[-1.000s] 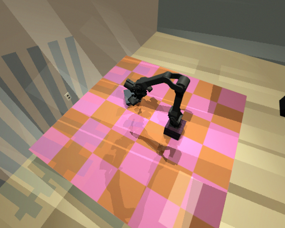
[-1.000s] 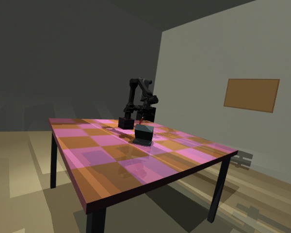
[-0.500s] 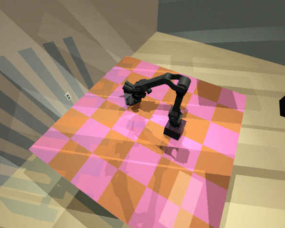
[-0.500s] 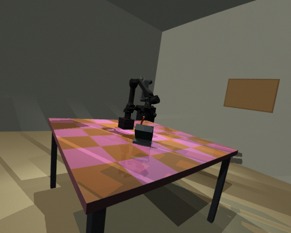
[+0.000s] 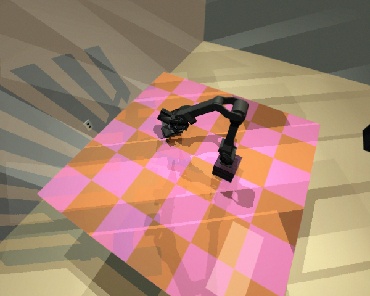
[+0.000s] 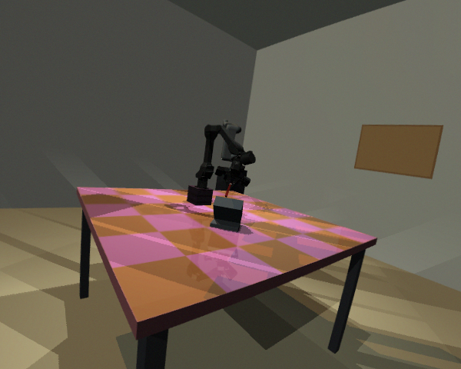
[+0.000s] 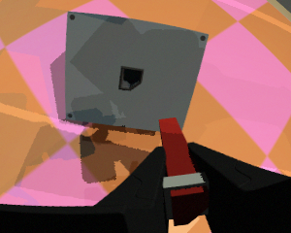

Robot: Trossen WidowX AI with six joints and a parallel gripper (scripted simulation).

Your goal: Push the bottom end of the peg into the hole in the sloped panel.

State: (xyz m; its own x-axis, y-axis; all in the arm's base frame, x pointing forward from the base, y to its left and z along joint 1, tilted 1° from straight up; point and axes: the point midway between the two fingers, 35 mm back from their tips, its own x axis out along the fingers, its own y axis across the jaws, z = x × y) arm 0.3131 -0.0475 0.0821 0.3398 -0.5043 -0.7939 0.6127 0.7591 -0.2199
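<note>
Right now the sloped panel is 9 cm ahead of my gripper tip, 8 cm below it and 6 cm to the right of it. The rest, counted from my gripper tip: peg 1 cm to the left, 1 cm behind, 1 cm above.
</note>
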